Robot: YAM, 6 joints.
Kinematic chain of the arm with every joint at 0, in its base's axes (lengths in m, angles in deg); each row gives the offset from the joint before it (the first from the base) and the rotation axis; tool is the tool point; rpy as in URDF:
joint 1: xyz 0 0 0.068 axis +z
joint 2: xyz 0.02 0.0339 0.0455 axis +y
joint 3: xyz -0.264 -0.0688 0 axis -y
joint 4: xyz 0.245 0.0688 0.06 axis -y
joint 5: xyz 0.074 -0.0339 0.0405 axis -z
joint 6: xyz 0.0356 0 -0.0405 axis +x
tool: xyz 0 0 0 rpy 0 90 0
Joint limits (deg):
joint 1: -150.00..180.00
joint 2: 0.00..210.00
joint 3: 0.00..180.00
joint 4: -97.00..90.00
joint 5: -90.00..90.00
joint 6: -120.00..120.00
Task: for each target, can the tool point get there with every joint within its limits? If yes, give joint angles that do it. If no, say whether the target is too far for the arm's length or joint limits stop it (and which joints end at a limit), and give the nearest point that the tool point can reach.
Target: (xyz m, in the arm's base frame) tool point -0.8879 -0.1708 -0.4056
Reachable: no: too far | nearest point -0.5559 -0.0134 -0.2046 | short by 0.419 m
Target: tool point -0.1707 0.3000 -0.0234
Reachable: yes | joints 118.55 136.75 67.01 -24.63 -10.61 13.94
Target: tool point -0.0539 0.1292 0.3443
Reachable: yes | joints 108.67 35.79 46.62 -26.12 -15.80 24.35
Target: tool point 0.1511 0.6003 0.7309
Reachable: no: too far | nearest point 0.1113 0.4420 0.5627 | short by 0.234 m
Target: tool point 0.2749 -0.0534 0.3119
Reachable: yes | joints -12.03 73.87 64.04 -31.75 -8.19 95.50
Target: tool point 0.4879 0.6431 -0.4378
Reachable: no: too far | nearest point 0.3252 0.4286 -0.2357 | short by 0.337 m
